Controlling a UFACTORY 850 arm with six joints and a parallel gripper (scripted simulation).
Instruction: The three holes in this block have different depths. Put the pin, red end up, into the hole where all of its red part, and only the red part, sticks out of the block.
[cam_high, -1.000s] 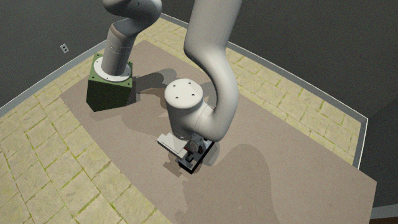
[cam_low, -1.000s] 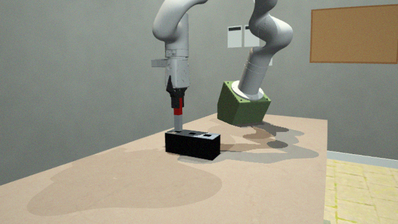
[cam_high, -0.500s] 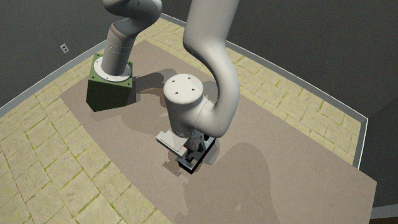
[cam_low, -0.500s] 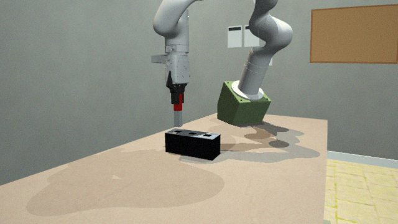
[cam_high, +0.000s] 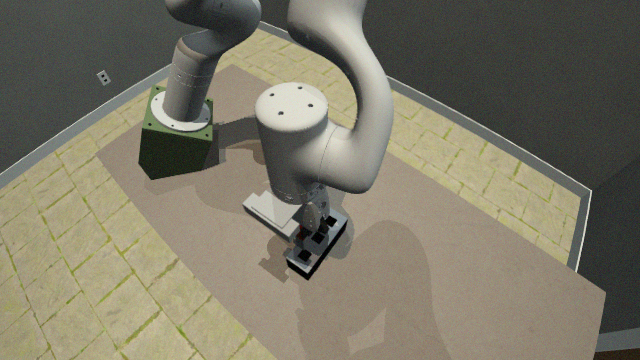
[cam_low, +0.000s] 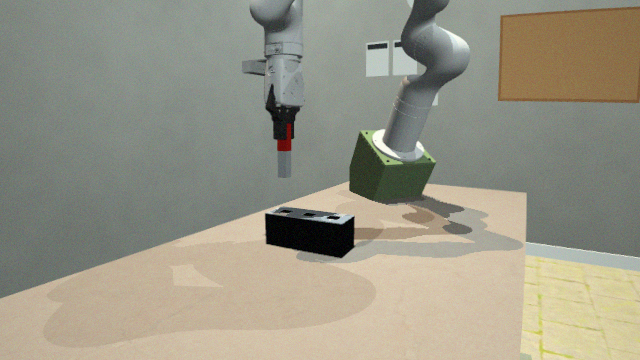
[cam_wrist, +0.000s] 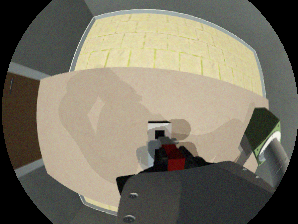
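The black block is 1 cm behind my hand, 6 cm to the left of it and 22 cm below it. Also, from my hand: pin (2 cm below).
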